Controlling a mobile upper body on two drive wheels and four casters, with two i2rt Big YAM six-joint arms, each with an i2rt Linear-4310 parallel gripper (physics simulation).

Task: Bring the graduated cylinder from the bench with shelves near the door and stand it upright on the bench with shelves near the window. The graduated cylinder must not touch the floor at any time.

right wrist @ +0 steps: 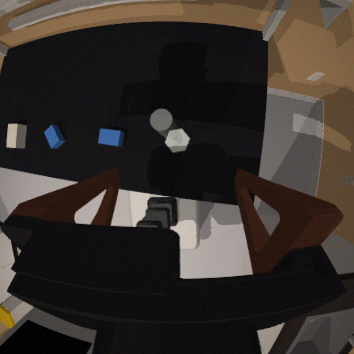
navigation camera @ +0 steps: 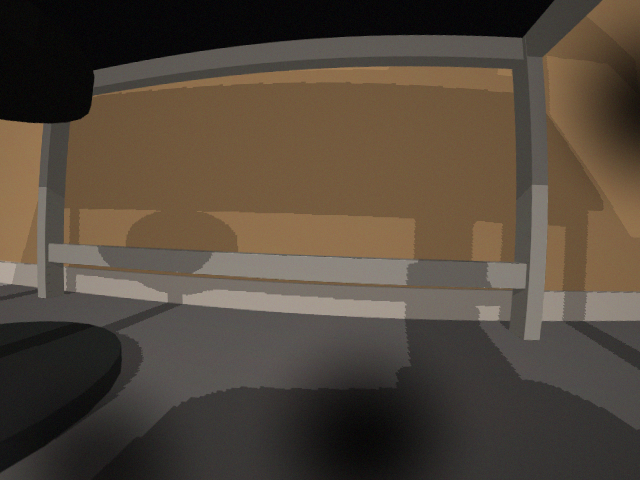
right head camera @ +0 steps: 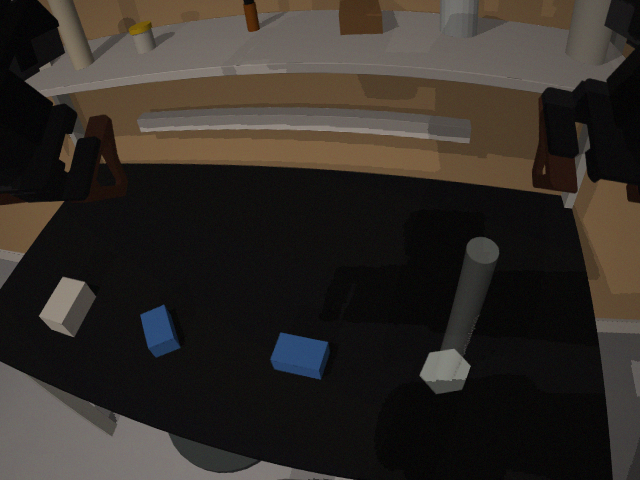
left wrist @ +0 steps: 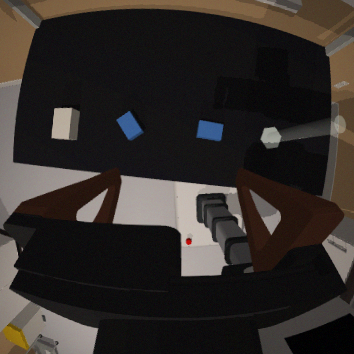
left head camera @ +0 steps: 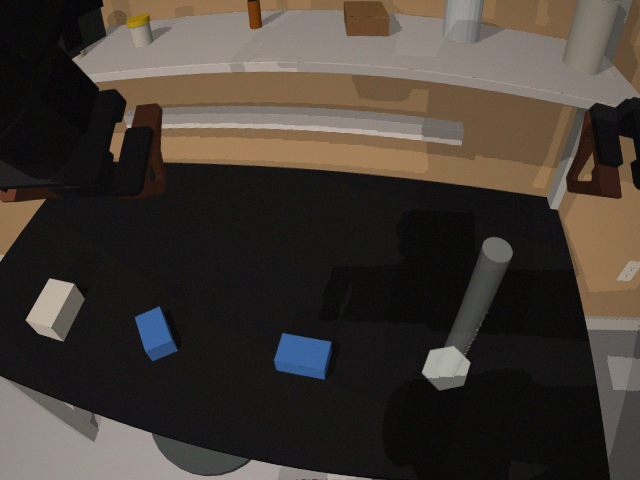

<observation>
My left gripper shows in the right head camera view, in the left wrist view (178, 174) and in the left head camera view; in the right wrist view it is out of frame, in the navigation camera view it is out of frame. My right gripper shows in the right wrist view (176, 174), in the right head camera view (583, 186) and in the left head camera view (608, 191); in the navigation camera view it is out of frame, in the left wrist view it is out of frame. A graduated cylinder shows in the right wrist view (160, 119), in the right head camera view, in the left wrist view and in the left head camera view (447, 367); in the navigation camera view it is out of frame. One and the same spot on my left gripper: (right head camera: 79, 185) is (left head camera: 132, 179). One and the same spot on the graduated cylinder: (left wrist: 270, 137) is (right head camera: 437, 366).
</observation>
